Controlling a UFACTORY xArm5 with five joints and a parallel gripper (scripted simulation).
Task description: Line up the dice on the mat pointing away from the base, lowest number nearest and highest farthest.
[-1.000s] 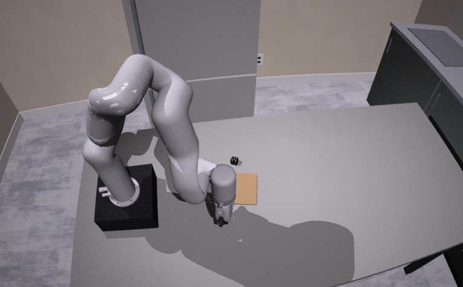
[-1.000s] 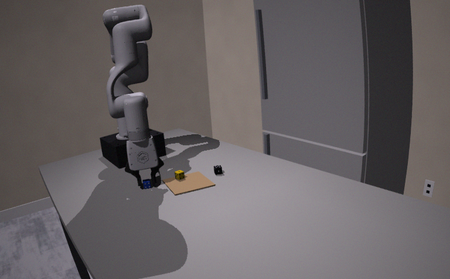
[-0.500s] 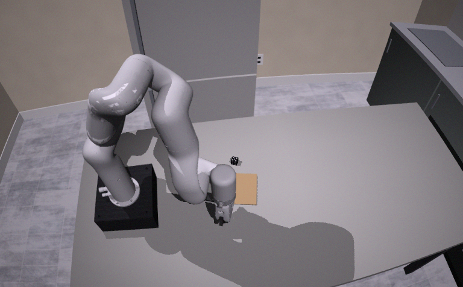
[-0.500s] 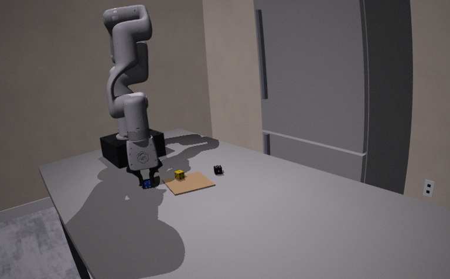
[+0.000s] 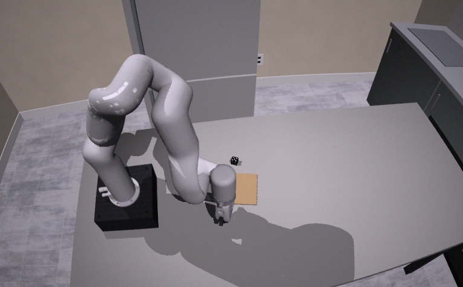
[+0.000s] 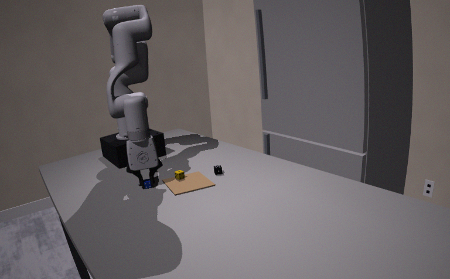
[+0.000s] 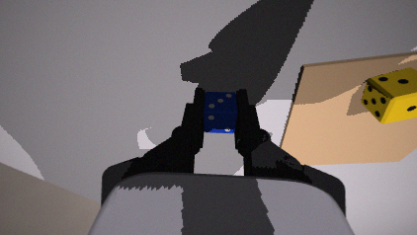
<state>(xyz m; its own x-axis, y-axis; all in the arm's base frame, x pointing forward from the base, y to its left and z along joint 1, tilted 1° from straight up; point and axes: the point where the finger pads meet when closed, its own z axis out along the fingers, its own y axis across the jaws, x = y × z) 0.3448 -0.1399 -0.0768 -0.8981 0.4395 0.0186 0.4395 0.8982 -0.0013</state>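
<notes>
Right now my hand is 10 mm above the blue die. From my hand the other things lie so: black die (100 mm ahead, 240 mm to the left, 10 mm below); mat (80 mm ahead, 110 mm to the left, 20 mm below); yellow die (30 mm ahead, 120 mm to the left, 10 mm below).
</notes>
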